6 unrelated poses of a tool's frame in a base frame.
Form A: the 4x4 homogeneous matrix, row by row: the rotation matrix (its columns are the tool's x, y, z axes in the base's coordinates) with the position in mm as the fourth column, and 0 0 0 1 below. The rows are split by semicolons.
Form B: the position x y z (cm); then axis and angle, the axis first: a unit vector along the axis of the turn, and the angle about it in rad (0 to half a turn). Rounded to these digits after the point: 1 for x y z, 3 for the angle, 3 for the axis.
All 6 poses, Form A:
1: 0.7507 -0.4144 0.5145 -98; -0.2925 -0.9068 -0.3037 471; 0.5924 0.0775 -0.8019 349; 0 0 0 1
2: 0.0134 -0.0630 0.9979 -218; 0.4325 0.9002 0.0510 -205; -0.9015 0.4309 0.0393 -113; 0 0 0 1
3: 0.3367 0.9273 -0.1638 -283; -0.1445 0.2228 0.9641 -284; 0.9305 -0.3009 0.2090 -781; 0 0 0 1
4: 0.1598 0.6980 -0.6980 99; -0.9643 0.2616 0.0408 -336; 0.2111 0.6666 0.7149 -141; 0 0 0 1
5: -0.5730 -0.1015 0.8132 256; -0.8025 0.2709 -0.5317 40; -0.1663 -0.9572 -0.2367 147; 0 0 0 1
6: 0.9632 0.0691 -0.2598 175; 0.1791 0.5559 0.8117 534; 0.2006 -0.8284 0.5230 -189; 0 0 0 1
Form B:
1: -9.8 47.1 34.9 0.935 -0.191 0.299 2.936
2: -21.8 -20.5 -11.3 0.190 0.950 0.248 1.594
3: -28.3 -28.4 -78.1 -0.637 -0.551 -0.540 1.687
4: 9.9 -33.6 -14.1 0.314 -0.456 -0.833 1.503
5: 25.6 4.0 14.7 -0.333 0.767 -0.549 2.449
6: 17.5 53.4 -18.9 -0.961 -0.270 0.064 1.023
